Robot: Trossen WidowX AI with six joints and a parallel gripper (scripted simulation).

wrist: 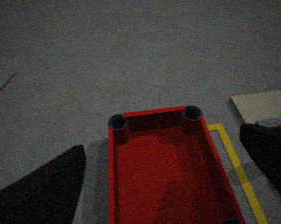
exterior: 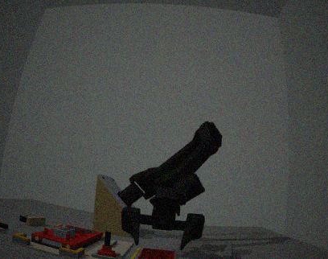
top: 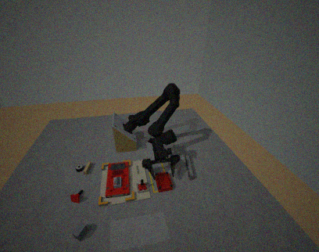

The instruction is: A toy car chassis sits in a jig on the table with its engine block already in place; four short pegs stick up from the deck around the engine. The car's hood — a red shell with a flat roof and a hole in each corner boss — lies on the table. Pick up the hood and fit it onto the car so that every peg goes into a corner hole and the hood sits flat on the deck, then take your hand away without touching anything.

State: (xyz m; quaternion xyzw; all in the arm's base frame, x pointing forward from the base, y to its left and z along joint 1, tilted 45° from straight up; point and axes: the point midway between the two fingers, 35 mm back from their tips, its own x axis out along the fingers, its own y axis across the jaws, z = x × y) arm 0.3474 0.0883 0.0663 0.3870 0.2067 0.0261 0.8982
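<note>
Right now the red hood is 30 mm below my gripper tip and 10 mm behind it. Round my gripper tip: tan block 360 mm to the right, 220 mm behind, 30 mm below; wheel 400 mm to the right, 230 mm behind, 40 mm below.
</note>
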